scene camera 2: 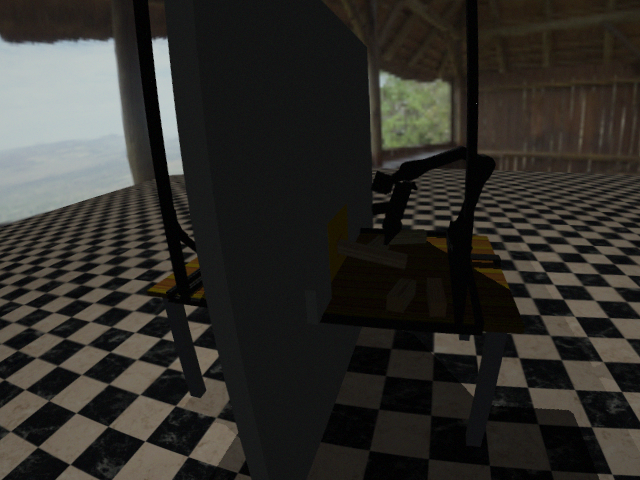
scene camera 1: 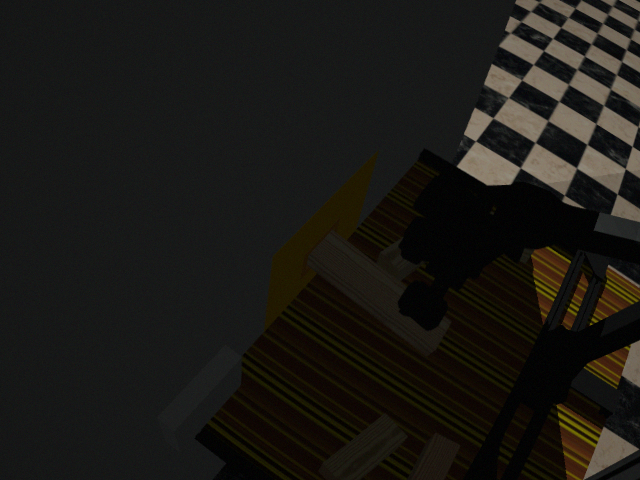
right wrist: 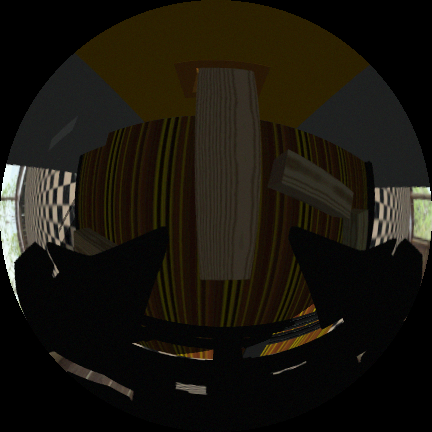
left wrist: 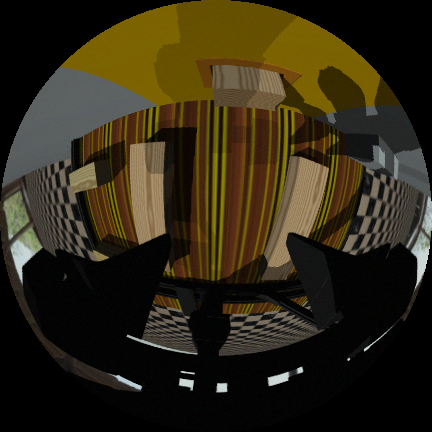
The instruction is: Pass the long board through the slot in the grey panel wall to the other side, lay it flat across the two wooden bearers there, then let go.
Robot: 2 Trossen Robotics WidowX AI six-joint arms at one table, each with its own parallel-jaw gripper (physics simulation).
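Places are measured from the left arm's base along level axes (x down, y right, z back), in millimetres.
Pixels of known places: left gripper, fingertip midpoint: (left wrist: 230,239); right gripper, fingertip midpoint: (scene camera 2: 386,240) (right wrist: 230,232); left arm's base, origin of the base link: (left wrist: 211,296); right arm's base, origin of the base link: (scene camera 1: 535,392) (right wrist: 226,341).
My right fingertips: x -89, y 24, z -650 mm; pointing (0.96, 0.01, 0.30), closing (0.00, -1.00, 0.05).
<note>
For each thing: its top centre in the pictures, then the offset to it from my right fingertips. "spot": a spot on its surface instead.
- block, middle of its top: (left wrist: 80,179) dx +61, dy -310, dz +330 mm
- grey box, surface spot: (scene camera 1: 201,382) spot: dx +8, dy +312, dz +155 mm
The long board (scene camera 1: 361,289) (scene camera 2: 372,253) (left wrist: 245,90) (right wrist: 227,175) lies through the slot in the grey panel wall (scene camera 1: 155,155) (scene camera 2: 279,206) (left wrist: 45,115) (right wrist: 45,105). Most of it is on the right arm's side; a short end shows past the slot in the left wrist view. My right gripper (scene camera 2: 388,237) (right wrist: 230,232) is open above the board, with bare gaps between its fingers and the board's edges. My left gripper (left wrist: 230,239) is open and empty, back from the board's end. Two wooden bearers (left wrist: 150,195) (left wrist: 300,200) lie apart on the striped table before it.
A yellow panel (scene camera 1: 289,279) (scene camera 2: 338,227) (left wrist: 125,50) (right wrist: 215,30) surrounds the slot. Loose wooden blocks (scene camera 1: 364,446) (scene camera 1: 436,457) (scene camera 2: 400,294) (right wrist: 315,185) lie on the right arm's side. Another block (left wrist: 82,177) lies at the left edge in the left wrist view. A grey box (scene camera 1: 201,382) (scene camera 2: 311,307) juts from the wall.
</note>
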